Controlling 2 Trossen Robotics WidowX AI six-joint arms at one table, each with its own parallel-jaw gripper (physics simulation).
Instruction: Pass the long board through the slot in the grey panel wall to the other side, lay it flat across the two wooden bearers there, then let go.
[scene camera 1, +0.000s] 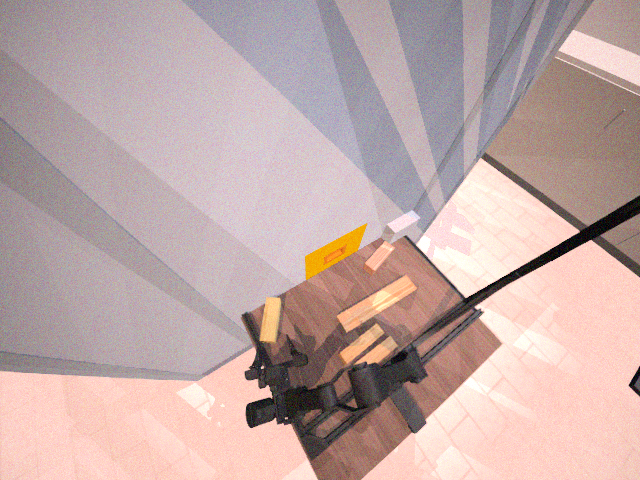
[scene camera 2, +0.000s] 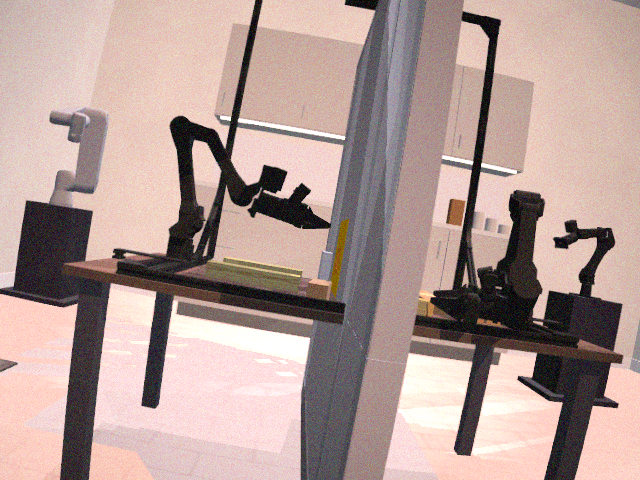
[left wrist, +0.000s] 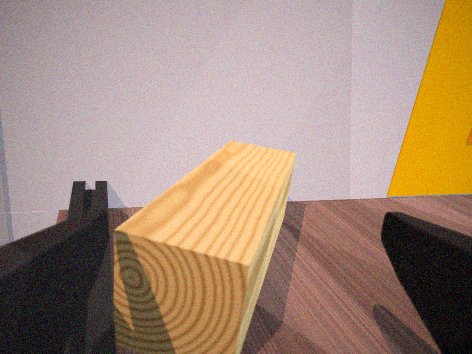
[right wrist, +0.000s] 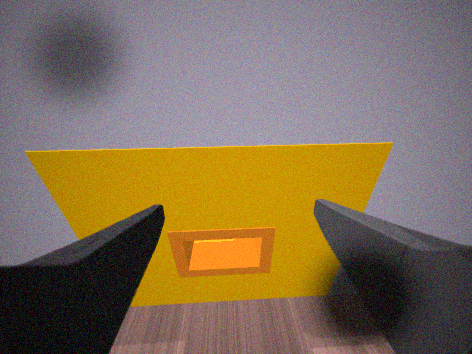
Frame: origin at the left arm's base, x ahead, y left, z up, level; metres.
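Seen in the pictures: left gripper, fingertip midpoint: (scene camera 1: 272, 338) (scene camera 2: 431, 296) (left wrist: 248, 224); right gripper, fingertip midpoint: (scene camera 2: 329, 226) (right wrist: 240, 208); left arm's base at its link origin: (scene camera 1: 404, 365); right arm's base at its link origin: (scene camera 2: 177, 259).
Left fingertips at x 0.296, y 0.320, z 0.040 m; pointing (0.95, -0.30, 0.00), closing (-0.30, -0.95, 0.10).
Pixels of each thing's middle, then the offset from my left fingertips to it. "spot": a spot on its surface instead.
- longest wooden board at the middle of its body: (scene camera 2: 425, 300) (scene camera 1: 377, 303) dy -0.380, dx -0.086, dz -0.043 m
- shorter-looking pale wooden piece at the middle of its body: (left wrist: 230, 221) (scene camera 1: 271, 320) dy -0.021, dx +0.064, dz -0.035 m
- slot's orange rim at a spot on its surface: (right wrist: 222, 232) spot: dy -0.331, dx +0.189, dz +0.061 m
- white block at a spot on its surface: (scene camera 1: 401, 224) spot: dy -0.641, dx +0.104, dz +0.040 m
The longest wooden board (scene camera 1: 377, 303) lies flat mid-table in scene camera 1. My left gripper (scene camera 1: 275, 342) (scene camera 2: 436, 295) (left wrist: 248, 224) is open, its fingers spread either side of the near end of a shorter-looking pale wooden piece (scene camera 1: 270, 319) (left wrist: 215, 200), which is nearer the left finger. The slot's orange rim (scene camera 1: 326, 259) (right wrist: 222, 232) is in a yellow plate (scene camera 1: 313, 266) (scene camera 2: 339, 258) (left wrist: 430, 125) (right wrist: 225, 185) on the grey wall (scene camera 1: 206, 155) (left wrist: 200, 100) (right wrist: 250, 75). My right gripper (scene camera 2: 329, 225) (right wrist: 240, 208) is open and empty, above slot height, facing the wall. Two parallel bearers (scene camera 2: 248, 274) (scene camera 2: 263, 264) lie beyond.
Two shorter wooden pieces (scene camera 1: 361, 343) (scene camera 1: 378, 351) lie close to my left arm. A small block (scene camera 1: 378, 257) and a white block (scene camera 1: 401, 224) are near the wall. Another small block (scene camera 2: 318, 289) lies on the bearers' side by the wall. Dark frame posts stand at both tables.
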